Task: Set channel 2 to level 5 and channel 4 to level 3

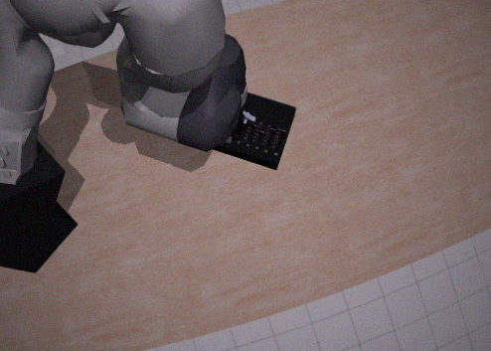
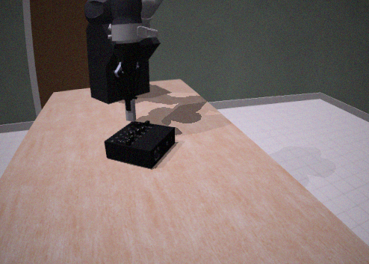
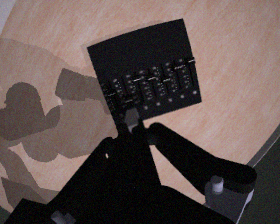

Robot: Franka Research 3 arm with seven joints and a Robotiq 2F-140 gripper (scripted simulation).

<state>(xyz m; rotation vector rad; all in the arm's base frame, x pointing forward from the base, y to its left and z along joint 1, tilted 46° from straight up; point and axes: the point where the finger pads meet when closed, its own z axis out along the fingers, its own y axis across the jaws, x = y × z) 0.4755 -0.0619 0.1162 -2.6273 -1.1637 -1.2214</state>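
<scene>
Right now the fader cap is 1 cm ahead of my hand, 5 cm to the left of it and 4 cm below it.
</scene>
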